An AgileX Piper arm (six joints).
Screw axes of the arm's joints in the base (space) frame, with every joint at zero. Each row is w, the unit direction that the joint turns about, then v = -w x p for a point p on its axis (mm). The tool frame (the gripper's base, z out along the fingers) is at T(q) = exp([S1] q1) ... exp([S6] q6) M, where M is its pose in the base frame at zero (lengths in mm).
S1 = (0, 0, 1, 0, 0, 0)
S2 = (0, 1, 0, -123, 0, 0)
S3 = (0, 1, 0, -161.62, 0, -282.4)
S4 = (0.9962, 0, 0.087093, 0, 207.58, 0)
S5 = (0, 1, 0, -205.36, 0, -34.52)
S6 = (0.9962, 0, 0.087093, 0, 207.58, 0)
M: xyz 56.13 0 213.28 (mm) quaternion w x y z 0.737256 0 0.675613 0
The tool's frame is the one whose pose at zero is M.
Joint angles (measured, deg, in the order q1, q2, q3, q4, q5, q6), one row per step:
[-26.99 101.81 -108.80 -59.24 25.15 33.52]
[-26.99 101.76 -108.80 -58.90 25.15 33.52]
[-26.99 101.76 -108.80 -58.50 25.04 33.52]
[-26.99 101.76 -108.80 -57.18 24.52 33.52]
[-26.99 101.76 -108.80 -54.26 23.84 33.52]
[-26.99 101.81 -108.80 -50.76 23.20 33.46]
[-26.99 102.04 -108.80 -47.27 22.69 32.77]
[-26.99 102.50 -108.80 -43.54 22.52 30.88]
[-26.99 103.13 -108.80 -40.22 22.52 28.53]
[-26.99 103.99 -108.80 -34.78 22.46 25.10]
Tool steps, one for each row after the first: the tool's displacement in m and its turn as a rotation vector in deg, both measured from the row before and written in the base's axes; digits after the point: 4 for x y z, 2 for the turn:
[-0.0002 0.0002 0.0002 0.27 -0.20 0.07]
[0.0002 0.0002 -0.0001 0.31 -0.22 0.18]
[0.0009 0.0008 -0.0003 0.94 -0.79 0.71]
[0.0014 0.0014 -0.0009 2.27 -1.58 1.16]
[0.0018 0.0014 -0.0015 2.76 -1.77 1.23]
[0.0026 0.0009 -0.0028 2.43 -1.13 1.14]
[0.0035 0.0002 -0.0048 2.01 -0.06 1.02]
[0.0041 -0.0004 -0.0060 1.45 0.64 0.88]
[0.0058 0.0000 -0.0084 2.55 0.51 1.46]

